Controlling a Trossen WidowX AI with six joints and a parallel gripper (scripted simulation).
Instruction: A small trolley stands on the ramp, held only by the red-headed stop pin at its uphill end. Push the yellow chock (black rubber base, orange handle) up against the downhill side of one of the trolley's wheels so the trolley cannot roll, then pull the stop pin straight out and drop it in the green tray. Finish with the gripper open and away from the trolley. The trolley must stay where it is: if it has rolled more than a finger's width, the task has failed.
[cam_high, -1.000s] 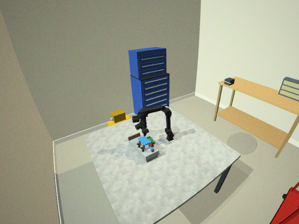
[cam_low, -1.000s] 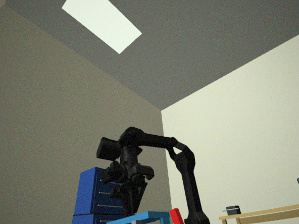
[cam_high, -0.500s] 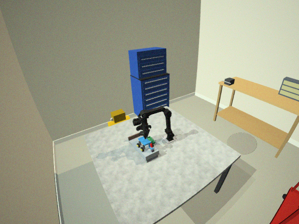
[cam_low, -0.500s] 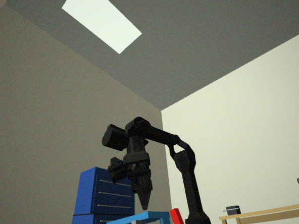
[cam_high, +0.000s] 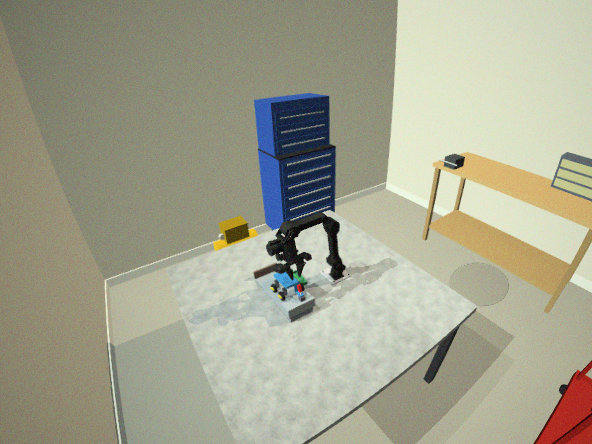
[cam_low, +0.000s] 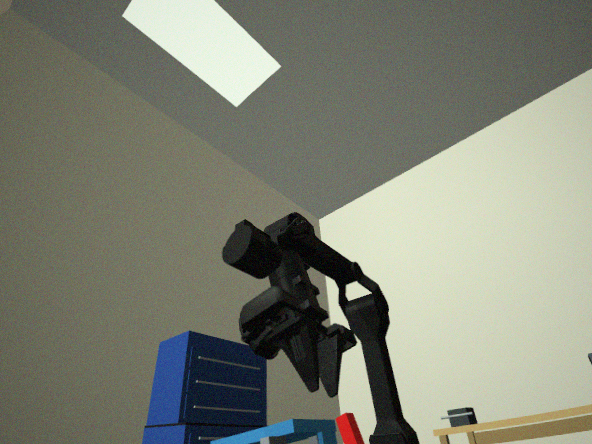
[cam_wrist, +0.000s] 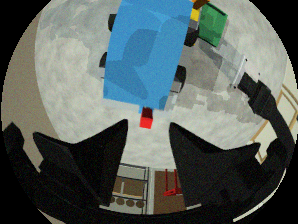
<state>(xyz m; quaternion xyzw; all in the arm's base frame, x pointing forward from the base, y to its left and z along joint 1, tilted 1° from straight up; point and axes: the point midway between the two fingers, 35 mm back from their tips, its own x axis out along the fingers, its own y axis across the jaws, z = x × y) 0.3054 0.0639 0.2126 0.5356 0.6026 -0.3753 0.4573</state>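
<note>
Right now my gripper tip is 60 mm above the red-headed stop pin and 30 mm to the right of it. Round my gripper tip: blue-topped trolley (80 mm below, 60 mm to the right, 20 mm ahead); then yellow chock (150 mm to the right, 110 mm below, 30 mm behind); then grey ramp (140 mm below, 60 mm to the right, 20 mm ahead).
</note>
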